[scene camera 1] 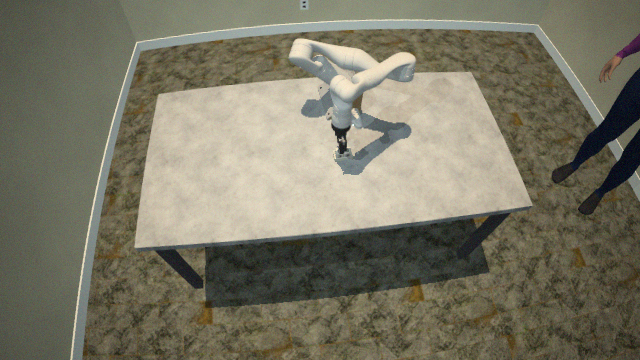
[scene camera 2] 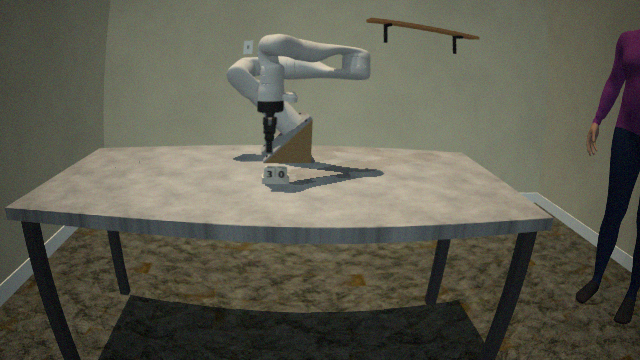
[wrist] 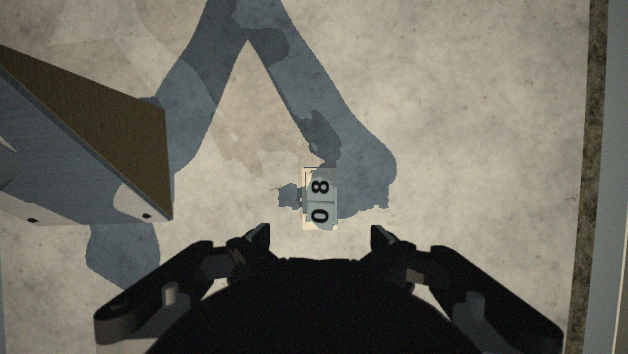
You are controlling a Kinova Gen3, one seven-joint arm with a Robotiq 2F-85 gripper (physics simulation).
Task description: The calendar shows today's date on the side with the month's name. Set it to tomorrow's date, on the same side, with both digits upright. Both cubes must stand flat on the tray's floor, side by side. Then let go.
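Frame: origin at the arm's base, x ahead, y left, z up, level; centimetres.
Seen in the pictures: gripper, between the fingertips: (scene camera 1: pixel 339 144) (scene camera 2: pixel 269 150) (wrist: pixel 319 235); arm's base, origin of its link: (scene camera 2: pixel 292 126).
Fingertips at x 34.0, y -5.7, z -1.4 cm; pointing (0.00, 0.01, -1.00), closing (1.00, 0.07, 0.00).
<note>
Offsets run from my fingertips to a thing's middle. Level surfaces: height alone.
The white calendar tray (scene camera 1: pixel 336 158) (scene camera 2: pixel 275 182) (wrist: pixel 304 223) stands on the table. Two white cubes stand in it side by side, with no tilt to be seen. In scene camera 2, the left cube @(dz -6.5, dx -0.1, dy +0.4 cm) (scene camera 2: pixel 269 174) shows an upright 3 and the right cube @(dz -6.5, dx -0.3, dy +3.7 cm) (scene camera 2: pixel 281 174) an upright 0. In the wrist view their tops show a 0 on the nearer cube (wrist: pixel 320 216) and an 8 on the farther cube (wrist: pixel 320 187). No month's name can be read. My gripper (scene camera 1: pixel 342 151) (scene camera 2: pixel 269 151) (wrist: pixel 319 235) is open and empty, above the cubes and clear of them.
The arm's wedge-shaped base mount (scene camera 2: pixel 299 145) (wrist: pixel 125 145) stands behind the tray. The arm's shadow falls over the tray and the table @(dz -9.1 cm) (scene camera 1: pixel 225 200) (scene camera 2: pixel 400 200) (wrist: pixel 475 125). A person (scene camera 1: pixel 617 115) (scene camera 2: pixel 620 150) stands beyond the table's right end.
</note>
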